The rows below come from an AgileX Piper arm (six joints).
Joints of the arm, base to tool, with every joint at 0 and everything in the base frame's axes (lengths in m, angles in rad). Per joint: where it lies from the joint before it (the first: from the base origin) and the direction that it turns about. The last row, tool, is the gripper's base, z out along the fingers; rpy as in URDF.
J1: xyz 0 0 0.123 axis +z
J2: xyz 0 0 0 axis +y
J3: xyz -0.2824 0 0.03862 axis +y
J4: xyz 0.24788 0 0.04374 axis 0.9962 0 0.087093
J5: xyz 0 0 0 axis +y
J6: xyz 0.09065 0 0.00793 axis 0.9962 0 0.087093
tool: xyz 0 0 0 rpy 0 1.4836 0
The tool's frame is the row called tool.
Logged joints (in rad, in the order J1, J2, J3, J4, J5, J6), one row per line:
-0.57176, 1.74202, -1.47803, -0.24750, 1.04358, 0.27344
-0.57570, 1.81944, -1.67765, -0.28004, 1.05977, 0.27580
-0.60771, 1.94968, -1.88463, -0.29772, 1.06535, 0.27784
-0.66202, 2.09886, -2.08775, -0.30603, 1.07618, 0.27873
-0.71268, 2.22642, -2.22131, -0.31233, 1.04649, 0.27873
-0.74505, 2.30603, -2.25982, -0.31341, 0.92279, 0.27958
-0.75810, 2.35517, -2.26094, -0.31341, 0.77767, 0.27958
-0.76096, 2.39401, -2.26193, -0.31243, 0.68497, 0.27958
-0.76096, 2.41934, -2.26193, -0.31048, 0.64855, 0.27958
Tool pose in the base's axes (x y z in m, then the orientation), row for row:
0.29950, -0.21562, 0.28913, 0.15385, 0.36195, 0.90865, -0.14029
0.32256, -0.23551, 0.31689, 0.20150, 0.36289, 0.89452, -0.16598
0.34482, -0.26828, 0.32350, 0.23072, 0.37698, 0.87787, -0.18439
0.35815, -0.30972, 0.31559, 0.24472, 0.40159, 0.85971, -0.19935
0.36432, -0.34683, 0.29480, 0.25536, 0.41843, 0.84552, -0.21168
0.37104, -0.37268, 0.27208, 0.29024, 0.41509, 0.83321, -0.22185
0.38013, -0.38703, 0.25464, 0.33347, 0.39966, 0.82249, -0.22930
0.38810, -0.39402, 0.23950, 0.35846, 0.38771, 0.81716, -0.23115
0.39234, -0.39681, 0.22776, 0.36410, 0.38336, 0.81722, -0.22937
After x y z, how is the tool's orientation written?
As a quaternion, w x y z.
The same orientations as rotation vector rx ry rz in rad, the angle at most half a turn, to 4 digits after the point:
1.0376, 2.6049, -0.4022
1.0136, 2.4985, -0.4636
1.0368, 2.4143, -0.5071
1.0964, 2.3471, -0.5443
1.1361, 2.2957, -0.5747
1.1072, 2.2226, -0.5918
1.0435, 2.1476, -0.5987
1.0002, 2.1081, -0.5963
0.9863, 2.1026, -0.5901

